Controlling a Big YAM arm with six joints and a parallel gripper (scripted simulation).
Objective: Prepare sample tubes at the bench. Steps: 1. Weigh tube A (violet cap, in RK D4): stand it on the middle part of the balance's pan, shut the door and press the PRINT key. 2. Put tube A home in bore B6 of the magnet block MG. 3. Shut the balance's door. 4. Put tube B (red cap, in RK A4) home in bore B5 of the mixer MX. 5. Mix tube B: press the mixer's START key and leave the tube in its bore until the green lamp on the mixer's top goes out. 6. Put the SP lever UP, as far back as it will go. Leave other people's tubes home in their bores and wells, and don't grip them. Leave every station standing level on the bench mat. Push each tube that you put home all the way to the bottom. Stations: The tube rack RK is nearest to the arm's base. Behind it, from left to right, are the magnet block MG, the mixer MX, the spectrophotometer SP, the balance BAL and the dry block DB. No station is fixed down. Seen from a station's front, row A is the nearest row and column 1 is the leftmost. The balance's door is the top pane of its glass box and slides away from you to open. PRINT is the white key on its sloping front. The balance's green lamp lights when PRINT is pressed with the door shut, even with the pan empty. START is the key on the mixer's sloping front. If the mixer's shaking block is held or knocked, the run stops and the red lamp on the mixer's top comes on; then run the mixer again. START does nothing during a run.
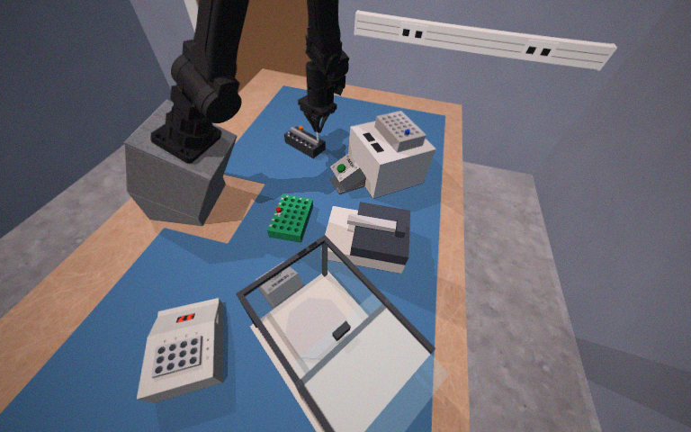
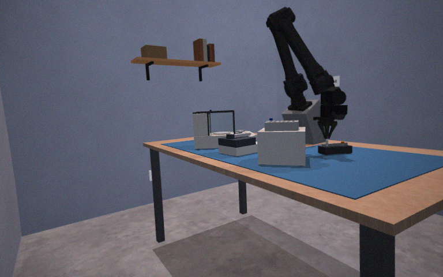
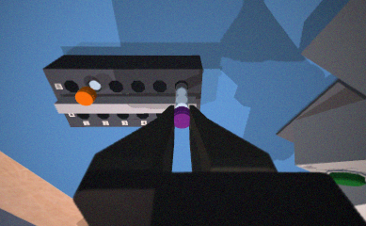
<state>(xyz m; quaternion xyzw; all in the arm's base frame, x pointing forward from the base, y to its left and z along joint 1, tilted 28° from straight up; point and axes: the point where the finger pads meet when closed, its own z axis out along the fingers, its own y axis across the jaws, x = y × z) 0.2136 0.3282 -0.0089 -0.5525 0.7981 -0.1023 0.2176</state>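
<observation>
Now: hand 6 cm above the magnet block MG and 5 cm past it. The rest, counted from my hand: blue-capped tube: 28 cm ahead, 8 cm above, 5 cm to the right; grey shaking block: 25 cm ahead, 7 cm above, 1 cm to the right; green start key: 13 cm to the right, 12 cm ahead, 1 cm below.
</observation>
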